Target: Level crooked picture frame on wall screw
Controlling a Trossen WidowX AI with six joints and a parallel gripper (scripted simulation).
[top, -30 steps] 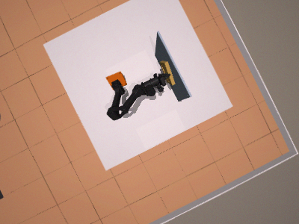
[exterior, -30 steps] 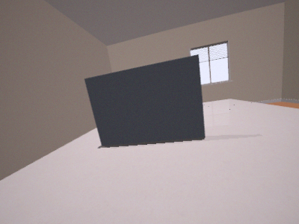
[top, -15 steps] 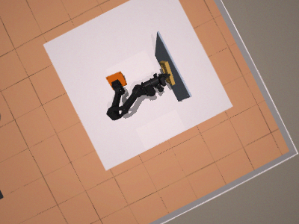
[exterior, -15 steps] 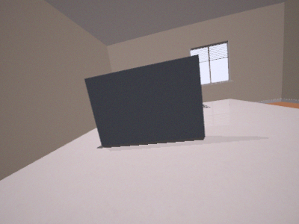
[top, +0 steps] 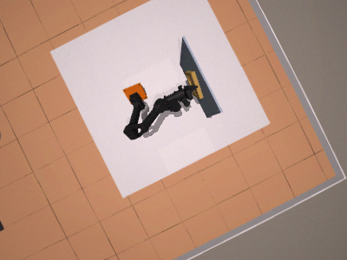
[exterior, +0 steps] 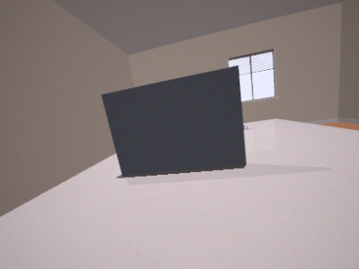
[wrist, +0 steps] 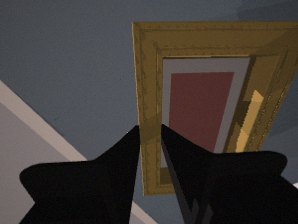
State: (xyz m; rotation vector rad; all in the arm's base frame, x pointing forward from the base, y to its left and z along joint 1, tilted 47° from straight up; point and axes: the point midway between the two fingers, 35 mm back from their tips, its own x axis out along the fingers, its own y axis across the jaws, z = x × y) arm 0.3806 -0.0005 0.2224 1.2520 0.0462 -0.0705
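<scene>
Now: the picture frame 10 mm ahead of my gripper tip, 30 mm to the left of it and 50 mm below it. From my gripper tip the other things lie so: wall panel 20 mm ahead, 20 mm to the left, 60 mm below.
</scene>
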